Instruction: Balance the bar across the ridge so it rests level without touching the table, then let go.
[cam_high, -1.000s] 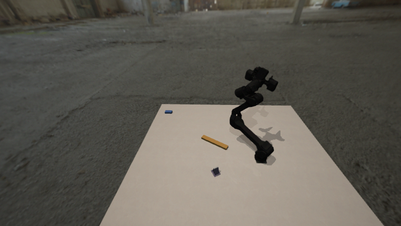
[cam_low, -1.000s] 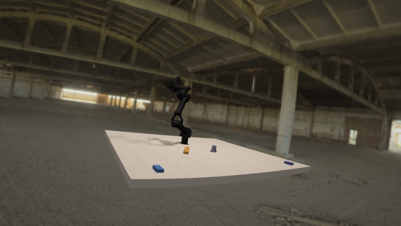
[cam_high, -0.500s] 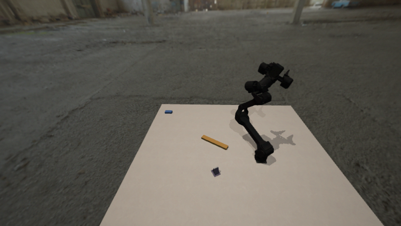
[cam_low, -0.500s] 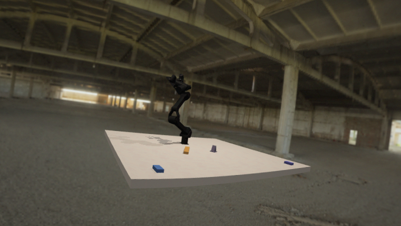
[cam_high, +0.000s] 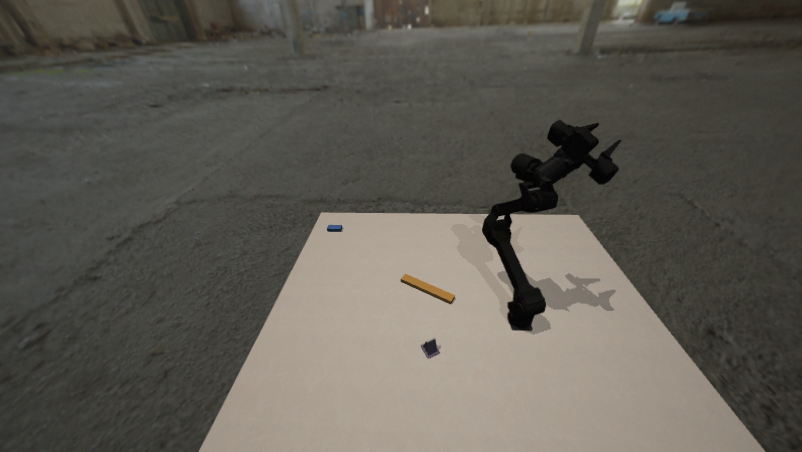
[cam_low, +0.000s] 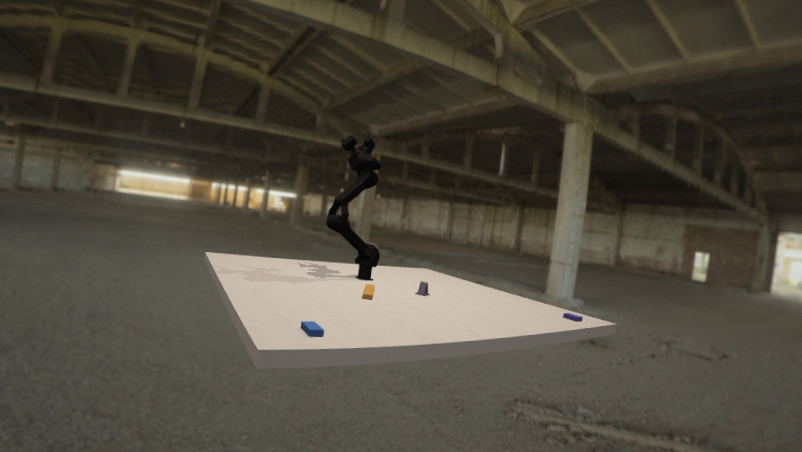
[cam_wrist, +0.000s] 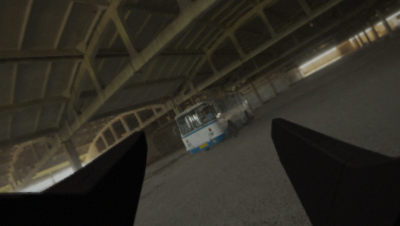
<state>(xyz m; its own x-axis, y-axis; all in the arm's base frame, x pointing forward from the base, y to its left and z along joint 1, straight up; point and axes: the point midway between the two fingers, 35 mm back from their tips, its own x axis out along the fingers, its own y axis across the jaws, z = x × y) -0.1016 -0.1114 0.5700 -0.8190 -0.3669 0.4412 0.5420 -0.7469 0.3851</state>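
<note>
Right now the bar is 58 cm below my gripper tip, 43 cm ahead of it and 1 cm to the right of it. From my gripper tip the other things lie so: blue block 87 cm ahead, 58 cm below, 38 cm to the right.
</note>
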